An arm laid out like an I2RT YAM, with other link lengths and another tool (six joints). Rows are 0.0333 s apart.
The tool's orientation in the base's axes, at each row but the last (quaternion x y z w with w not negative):
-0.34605 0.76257 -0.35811 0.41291
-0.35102 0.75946 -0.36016 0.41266
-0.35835 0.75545 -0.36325 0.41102
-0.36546 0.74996 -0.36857 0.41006
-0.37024 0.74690 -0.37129 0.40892
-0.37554 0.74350 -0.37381 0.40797
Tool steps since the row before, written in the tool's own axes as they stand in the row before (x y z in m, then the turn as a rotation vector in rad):
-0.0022 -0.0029 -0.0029 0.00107 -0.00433 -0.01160
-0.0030 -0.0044 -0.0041 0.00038 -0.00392 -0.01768
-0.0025 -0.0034 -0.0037 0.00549 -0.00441 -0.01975
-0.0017 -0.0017 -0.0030 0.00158 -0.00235 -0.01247
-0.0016 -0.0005 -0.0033 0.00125 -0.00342 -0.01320
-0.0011 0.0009 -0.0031 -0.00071 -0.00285 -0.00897
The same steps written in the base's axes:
-0.0009 0.0011 0.0044 -0.00962 -0.00004 0.00786
-0.0013 0.0014 0.0064 -0.01478 0.00230 0.01021
-0.0014 0.0014 0.0052 -0.01856 -0.00170 0.00960
-0.0016 0.0014 0.0032 -0.01108 0.00073 0.00635
-0.0022 0.0020 0.0023 -0.01133 0.00071 0.00766
-0.0026 0.0021 0.0008 -0.00696 0.00160 0.00617

